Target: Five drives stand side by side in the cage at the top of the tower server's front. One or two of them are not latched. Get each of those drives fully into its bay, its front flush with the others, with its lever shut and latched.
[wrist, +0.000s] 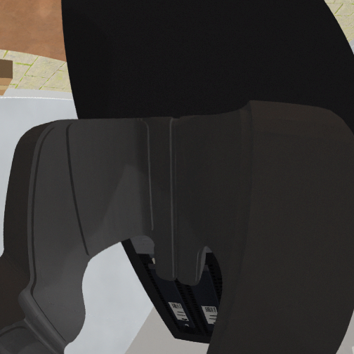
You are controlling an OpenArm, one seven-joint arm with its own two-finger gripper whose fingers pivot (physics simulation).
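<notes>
My gripper (186,202) is shut with nothing between its fingers, and it covers much of the wrist view. Its fingertips are in front of the drive cage (192,339), which shows low in the middle as a black rim around dark bays. Two drives show below the fingertips: a left one (171,294) and a right one (204,291), both dark with white labels. The other drives are hidden behind the gripper. The levers cannot be made out, nor can I tell which drives are latched. Whether the fingertips touch a drive is not clear.
A large black surface (200,55) fills the top middle, beyond the gripper. A pale grey surface (35,112) lies at the left. Beyond it are a paved floor (42,75), a reddish-brown area (30,25) and part of a brown object (5,69) at the left edge.
</notes>
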